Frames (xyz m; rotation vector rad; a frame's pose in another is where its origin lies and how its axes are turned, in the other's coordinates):
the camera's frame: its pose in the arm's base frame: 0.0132 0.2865 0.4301 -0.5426 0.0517 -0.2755
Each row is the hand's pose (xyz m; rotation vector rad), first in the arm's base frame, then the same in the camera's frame.
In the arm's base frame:
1: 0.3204 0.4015 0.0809 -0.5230 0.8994 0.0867
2: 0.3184 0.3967 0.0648 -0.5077 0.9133 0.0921
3: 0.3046 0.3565 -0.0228 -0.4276 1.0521 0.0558
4: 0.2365 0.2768 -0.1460 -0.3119 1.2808 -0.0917
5: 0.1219 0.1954 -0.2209 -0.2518 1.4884 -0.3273
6: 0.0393 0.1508 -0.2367 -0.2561 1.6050 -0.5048
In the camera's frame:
1: 0.2558 0.3500 -0.2040 -0.1367 0.7095 0.5495
2: 0.2548 0.3539 -0.2204 -0.1248 0.7238 0.5588
3: 0.2504 0.3627 -0.3173 -0.0759 0.8776 0.5599
4: 0.2037 0.3443 -0.4710 -0.0146 1.1507 0.4733
5: 0.1138 0.2881 -0.5899 -0.0100 1.4138 0.2902
6: 0.0461 0.2394 -0.6358 -0.0496 1.5632 0.1404

